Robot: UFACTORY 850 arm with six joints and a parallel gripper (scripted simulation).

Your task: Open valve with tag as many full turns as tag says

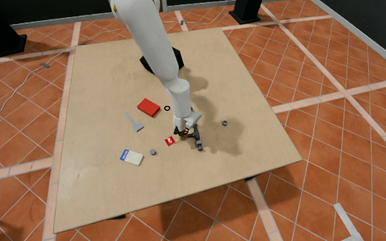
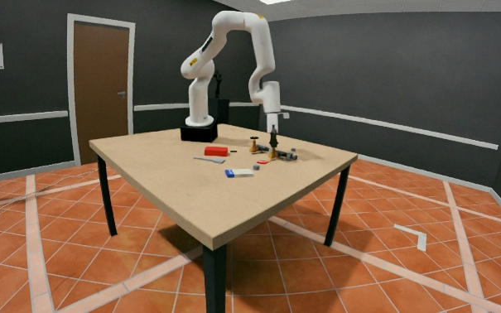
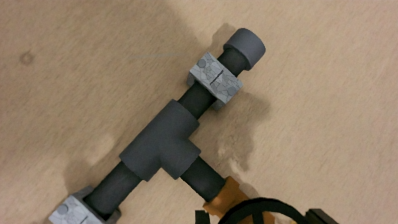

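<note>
The red tag is 8 cm to the right of my hand and 9 cm below it. Also, from my hand: blue card: 1 cm ahead, 31 cm to the right, 8 cm below; then red block: 27 cm behind, 14 cm to the right, 7 cm below; then grey scraper: 20 cm behind, 25 cm to the right, 8 cm below.
</note>
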